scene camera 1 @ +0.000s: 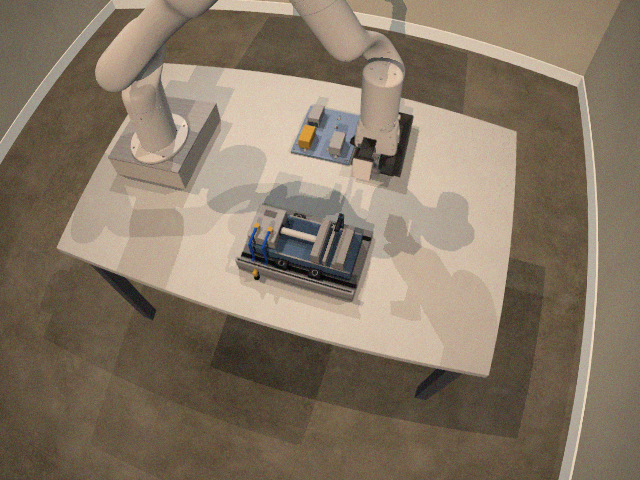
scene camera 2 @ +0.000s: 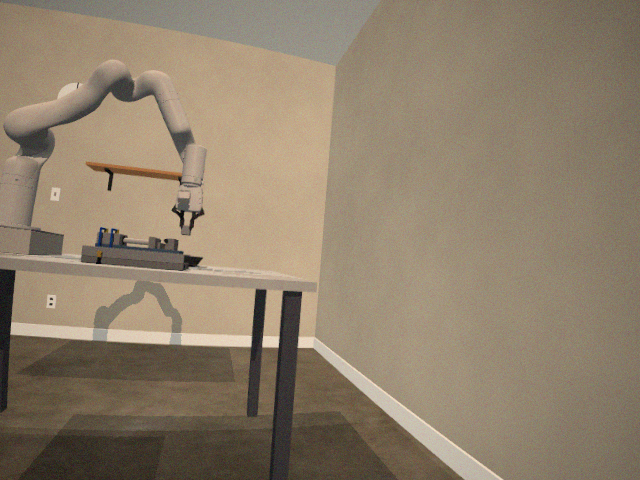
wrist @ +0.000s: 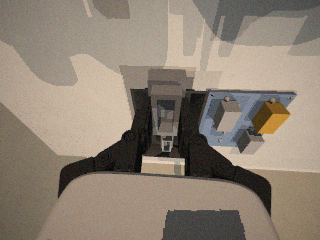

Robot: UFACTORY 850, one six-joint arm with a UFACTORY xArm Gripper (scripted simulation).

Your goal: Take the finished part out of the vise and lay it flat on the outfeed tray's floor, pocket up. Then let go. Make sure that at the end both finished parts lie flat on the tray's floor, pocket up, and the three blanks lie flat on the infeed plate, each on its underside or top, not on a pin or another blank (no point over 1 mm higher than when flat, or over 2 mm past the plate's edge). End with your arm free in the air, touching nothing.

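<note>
Vise (scene camera 1: pixel 296 247). Gripper (scene camera 1: pixel 374 163), (scene camera 2: pixel 186 229), (wrist: pixel 166 108).
</note>
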